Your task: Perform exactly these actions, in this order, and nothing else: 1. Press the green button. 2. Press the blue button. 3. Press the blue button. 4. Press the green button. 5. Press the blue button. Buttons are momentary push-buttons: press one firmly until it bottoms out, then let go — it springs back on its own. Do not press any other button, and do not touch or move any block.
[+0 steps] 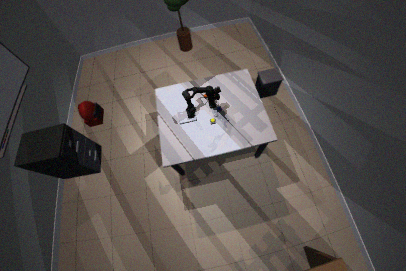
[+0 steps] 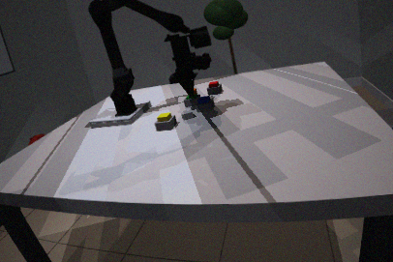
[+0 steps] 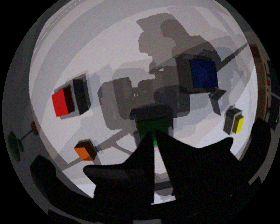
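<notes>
The green button is 10 mm below my gripper tip. Round my gripper tip: red button (110 mm to the left, 50 mm ahead); then blue button (70 mm to the right, 60 mm ahead); then grey block (130 mm to the right, 20 mm below, 20 mm ahead).
</notes>
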